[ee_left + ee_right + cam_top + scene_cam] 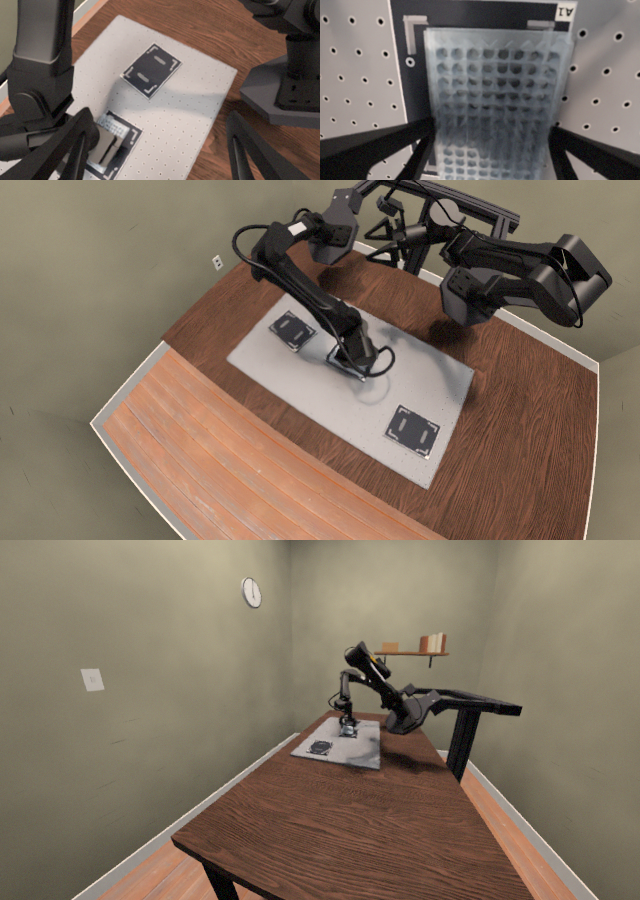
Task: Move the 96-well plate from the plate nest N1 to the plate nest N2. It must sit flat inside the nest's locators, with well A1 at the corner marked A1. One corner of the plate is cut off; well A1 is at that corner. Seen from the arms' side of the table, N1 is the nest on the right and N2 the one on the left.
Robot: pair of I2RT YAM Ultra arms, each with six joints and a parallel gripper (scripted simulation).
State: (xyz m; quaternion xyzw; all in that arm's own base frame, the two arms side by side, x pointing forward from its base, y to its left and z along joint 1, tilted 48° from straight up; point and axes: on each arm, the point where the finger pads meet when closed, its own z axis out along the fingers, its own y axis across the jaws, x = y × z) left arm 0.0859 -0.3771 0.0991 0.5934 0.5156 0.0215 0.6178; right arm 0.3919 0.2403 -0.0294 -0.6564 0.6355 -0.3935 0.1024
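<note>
The black plate nest is 3 cm below my right hand and 2 cm behind it. From my right hand the other things lie so: clear 96-well plate (1 cm below); white corner label (8 cm to the left, 4 cm ahead, 2 cm below).
</note>
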